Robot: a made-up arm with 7 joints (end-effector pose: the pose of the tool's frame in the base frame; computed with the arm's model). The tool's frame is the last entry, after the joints.
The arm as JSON. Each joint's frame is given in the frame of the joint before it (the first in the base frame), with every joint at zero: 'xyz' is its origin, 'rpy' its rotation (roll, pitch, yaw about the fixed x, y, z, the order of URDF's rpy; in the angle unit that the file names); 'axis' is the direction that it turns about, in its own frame. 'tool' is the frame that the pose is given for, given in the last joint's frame.
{
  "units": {
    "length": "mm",
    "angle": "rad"
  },
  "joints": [
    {
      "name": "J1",
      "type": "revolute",
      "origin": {
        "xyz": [
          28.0,
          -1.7,
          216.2
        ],
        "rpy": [
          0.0,
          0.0,
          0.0
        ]
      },
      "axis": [
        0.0,
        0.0,
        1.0
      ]
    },
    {
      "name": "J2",
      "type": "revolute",
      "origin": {
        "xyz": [
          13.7,
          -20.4,
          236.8
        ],
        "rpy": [
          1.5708,
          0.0,
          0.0
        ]
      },
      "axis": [
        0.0,
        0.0,
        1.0
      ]
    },
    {
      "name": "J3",
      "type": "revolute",
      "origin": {
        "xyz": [
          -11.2,
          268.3,
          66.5
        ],
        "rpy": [
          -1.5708,
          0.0,
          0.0
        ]
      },
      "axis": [
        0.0,
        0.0,
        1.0
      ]
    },
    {
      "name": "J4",
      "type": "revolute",
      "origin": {
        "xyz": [
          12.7,
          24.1,
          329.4
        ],
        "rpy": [
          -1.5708,
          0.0,
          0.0
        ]
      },
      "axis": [
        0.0,
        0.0,
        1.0
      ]
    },
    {
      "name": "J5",
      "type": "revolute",
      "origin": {
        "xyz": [
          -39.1,
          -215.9,
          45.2
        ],
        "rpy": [
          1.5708,
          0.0,
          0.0
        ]
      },
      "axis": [
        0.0,
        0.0,
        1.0
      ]
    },
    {
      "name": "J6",
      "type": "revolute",
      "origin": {
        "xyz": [
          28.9,
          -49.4,
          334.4
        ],
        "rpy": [
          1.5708,
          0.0,
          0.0
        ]
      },
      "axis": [
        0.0,
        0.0,
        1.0
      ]
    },
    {
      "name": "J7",
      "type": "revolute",
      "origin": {
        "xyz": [
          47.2,
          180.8,
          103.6
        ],
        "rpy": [
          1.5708,
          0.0,
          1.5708
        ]
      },
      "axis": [
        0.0,
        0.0,
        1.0
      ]
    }
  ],
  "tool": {
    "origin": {
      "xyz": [
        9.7,
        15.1,
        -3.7
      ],
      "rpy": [
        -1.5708,
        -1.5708,
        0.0
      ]
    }
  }
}
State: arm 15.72 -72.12 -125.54 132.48 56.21 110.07 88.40
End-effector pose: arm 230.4 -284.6 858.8 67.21 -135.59 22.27
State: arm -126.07 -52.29 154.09 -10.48 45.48 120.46 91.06
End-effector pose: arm -539.1 -776.6 1010.4 12.84 -21.43 -118.64
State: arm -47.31 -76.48 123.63 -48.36 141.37 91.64 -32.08
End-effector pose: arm 514.2 -1096.0 640.3 -18.98 38.17 -77.32
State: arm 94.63 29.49 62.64 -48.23 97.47 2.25 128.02
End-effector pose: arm 513.8 -827.7 1278.9 -98.38 125.08 50.47
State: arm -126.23 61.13 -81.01 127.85 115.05 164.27 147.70
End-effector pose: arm -144.4 323.2 671.2 -88.09 49.12 98.79
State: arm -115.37 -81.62 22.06 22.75 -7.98 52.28 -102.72
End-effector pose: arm -617.7 -1163.4 503.8 46.26 30.67 -90.76
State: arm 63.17 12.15 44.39 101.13 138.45 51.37 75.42
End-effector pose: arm -266.5 480.7 861.1 -8.86 -84.54 103.43
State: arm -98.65 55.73 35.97 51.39 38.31 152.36 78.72
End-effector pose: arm 124.5 504.5 1213.2 57.70 -5.49 122.26
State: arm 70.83 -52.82 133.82 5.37 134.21 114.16 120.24
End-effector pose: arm 254.1 720.5 1299.1 93.91 71.55 102.16
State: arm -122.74 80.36 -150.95 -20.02 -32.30 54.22 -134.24
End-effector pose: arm 708.5 862.8 992.4 -45.11 -9.96 47.57
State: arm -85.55 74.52 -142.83 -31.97 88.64 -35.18 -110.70
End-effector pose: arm -176.9 1067.0 1110.9 -2.71 -16.20 -142.45
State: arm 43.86 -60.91 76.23 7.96 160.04 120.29 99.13
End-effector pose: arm 553.7 741.7 1087.9 50.13 30.92 73.08
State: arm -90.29 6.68 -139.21 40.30 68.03 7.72 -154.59
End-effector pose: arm -474.2 509.8 1488.6 2.85 30.44 -157.03
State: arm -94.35 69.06 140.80 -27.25 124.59 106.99 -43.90
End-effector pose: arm -30.9 1064.3 893.7 128.24 84.60 86.63
